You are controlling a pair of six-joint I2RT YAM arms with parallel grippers.
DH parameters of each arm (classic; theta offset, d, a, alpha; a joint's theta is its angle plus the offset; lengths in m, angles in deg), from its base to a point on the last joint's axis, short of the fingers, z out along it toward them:
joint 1: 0 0.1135 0.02 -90
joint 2: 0 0 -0.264 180
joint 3: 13.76 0 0.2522 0
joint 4: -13.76 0 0.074 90
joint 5: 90 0 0 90
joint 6: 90 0.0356 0 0
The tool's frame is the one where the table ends.
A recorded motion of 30 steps. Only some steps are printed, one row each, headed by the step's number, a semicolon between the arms.
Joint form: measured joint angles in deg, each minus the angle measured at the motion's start. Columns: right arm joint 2, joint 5, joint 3, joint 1, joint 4, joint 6; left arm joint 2, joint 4, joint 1, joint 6, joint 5, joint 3.
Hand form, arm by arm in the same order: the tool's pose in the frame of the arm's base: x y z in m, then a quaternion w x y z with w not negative. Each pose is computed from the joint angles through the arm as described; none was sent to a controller.
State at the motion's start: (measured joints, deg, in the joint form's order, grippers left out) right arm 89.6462 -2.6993 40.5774 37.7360 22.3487 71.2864; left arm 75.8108 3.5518 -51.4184 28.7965 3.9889 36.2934
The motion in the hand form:
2: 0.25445 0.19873 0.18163 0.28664 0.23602 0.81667 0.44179; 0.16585 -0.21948 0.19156 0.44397 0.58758 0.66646 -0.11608
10: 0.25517 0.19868 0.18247 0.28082 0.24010 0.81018 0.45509; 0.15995 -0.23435 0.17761 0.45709 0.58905 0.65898 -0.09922
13: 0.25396 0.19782 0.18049 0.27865 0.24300 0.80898 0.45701; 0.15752 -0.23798 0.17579 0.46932 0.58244 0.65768 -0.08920
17: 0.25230 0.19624 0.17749 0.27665 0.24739 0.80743 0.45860; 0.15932 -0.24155 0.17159 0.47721 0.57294 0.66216 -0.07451
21: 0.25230 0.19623 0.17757 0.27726 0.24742 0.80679 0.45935; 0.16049 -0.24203 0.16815 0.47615 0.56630 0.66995 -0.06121
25: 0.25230 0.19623 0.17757 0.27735 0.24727 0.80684 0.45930; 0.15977 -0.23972 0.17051 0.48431 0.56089 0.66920 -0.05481
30: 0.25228 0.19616 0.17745 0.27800 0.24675 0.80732 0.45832; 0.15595 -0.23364 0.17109 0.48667 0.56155 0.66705 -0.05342
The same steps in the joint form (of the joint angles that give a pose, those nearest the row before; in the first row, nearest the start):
2: 0.33 -0.20 -0.02 -0.06 0.59 0.42; 1.46 2.16 -1.14 -0.02 -1.14 -0.15
10: 0.42 -1.22 -0.22 -0.26 1.95 1.68; 5.53 8.39 -4.46 -0.28 -5.51 -1.14
13: 0.42 -1.31 -0.81 -0.26 2.60 2.16; 6.23 10.77 -5.57 -0.59 -7.93 -1.60
17: 0.42 -1.31 -1.68 -0.31 3.52 2.75; 7.91 13.00 -5.97 -0.90 -10.45 -1.60
21: 0.42 -1.29 -1.73 -0.31 3.69 2.78; 8.77 13.31 -6.05 -1.31 -12.35 -1.60
25: 0.42 -1.29 -1.73 -0.31 3.69 2.75; 7.87 13.81 -6.05 -1.14 -13.38 -2.12
30: 0.41 -1.22 -1.73 -0.31 3.63 2.62; 6.05 13.77 -6.05 -0.81 -13.46 -3.61

